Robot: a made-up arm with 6 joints.
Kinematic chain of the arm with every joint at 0, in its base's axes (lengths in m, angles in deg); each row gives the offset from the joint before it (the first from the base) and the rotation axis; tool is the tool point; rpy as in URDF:
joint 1: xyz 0 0 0.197 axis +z
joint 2: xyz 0 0 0 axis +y
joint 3: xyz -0.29 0 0.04 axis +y
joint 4: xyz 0.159 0 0.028 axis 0.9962 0 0.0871
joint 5: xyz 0 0 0 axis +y
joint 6: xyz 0.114 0 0.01 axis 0.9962 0 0.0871
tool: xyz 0 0 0 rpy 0 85 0
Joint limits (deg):
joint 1: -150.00..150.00
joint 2: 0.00..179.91
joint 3: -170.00..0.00
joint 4: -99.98..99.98
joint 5: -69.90..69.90
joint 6: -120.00..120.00
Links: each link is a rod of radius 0.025 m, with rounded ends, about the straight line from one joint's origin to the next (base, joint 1, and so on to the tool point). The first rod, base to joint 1, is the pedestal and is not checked.
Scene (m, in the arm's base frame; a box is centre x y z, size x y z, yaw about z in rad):
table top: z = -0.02
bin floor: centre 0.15 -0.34 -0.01 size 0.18 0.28 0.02 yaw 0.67
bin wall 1: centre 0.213 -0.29 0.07 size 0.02 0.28 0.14 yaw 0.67
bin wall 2: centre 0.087 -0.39 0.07 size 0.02 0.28 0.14 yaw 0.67
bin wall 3: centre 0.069 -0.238 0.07 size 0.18 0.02 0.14 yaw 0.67
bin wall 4: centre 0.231 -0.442 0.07 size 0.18 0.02 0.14 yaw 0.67
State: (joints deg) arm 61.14 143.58 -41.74 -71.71 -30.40 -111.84
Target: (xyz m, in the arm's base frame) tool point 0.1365 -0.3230 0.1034
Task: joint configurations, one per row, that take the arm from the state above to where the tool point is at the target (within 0.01 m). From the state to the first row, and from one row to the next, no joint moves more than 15 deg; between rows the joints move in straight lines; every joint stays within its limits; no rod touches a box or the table.
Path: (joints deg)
1: 47.15 140.82 -43.94 -71.94 -26.20 -111.84
2: 33.15 138.05 -46.13 -72.17 -22.01 -111.84
3: 19.16 135.29 -48.33 -72.40 -17.81 -111.84
4: 5.17 132.53 -50.53 -72.62 -13.62 -111.84
5: -8.82 129.76 -52.72 -72.85 -9.42 -111.84
6: -22.82 127.00 -54.92 -73.08 -5.23 -111.84
7: -36.81 124.24 -57.11 -73.31 -1.03 -111.84
8: -50.80 121.48 -59.31 -73.54 3.16 -111.84
9: -64.80 118.71 -61.51 -73.77 7.36 -111.84
10: -64.98 128.84 -62.91 -73.86 6.76 -111.84
11: -65.16 138.97 -64.31 -73.96 6.17 -111.84

